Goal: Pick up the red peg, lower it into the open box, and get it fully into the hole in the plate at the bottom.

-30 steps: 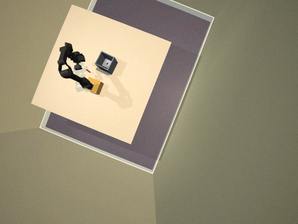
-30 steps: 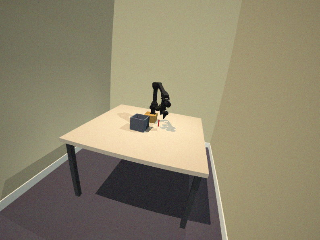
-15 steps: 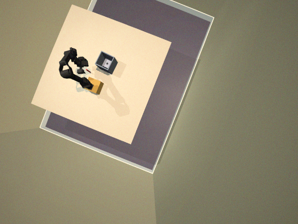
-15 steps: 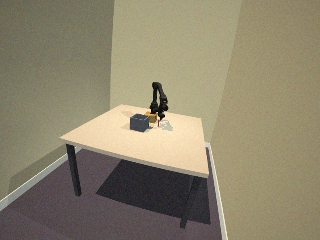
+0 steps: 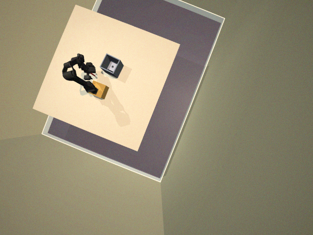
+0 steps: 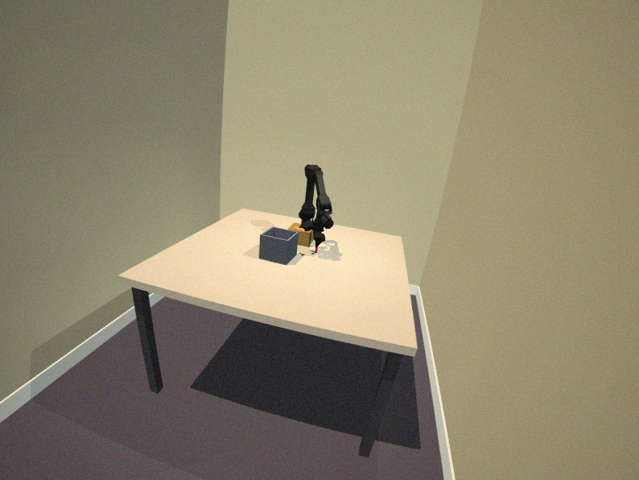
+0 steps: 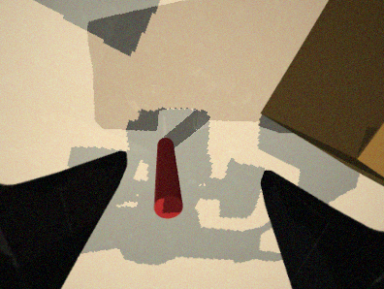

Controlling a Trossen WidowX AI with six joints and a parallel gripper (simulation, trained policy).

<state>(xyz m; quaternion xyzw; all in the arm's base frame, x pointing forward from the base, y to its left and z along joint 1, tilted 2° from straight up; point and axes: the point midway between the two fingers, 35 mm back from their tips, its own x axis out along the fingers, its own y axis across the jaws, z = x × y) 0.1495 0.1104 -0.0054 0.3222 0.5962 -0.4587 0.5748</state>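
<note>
Now: the red peg 1 cm ahead of my gripper tip, 1 cm to the left of it and 1 cm below it. The rest, counted from my gripper tip: grey plate (17 cm ahead, 16 cm to the right, 1 cm below).
</note>
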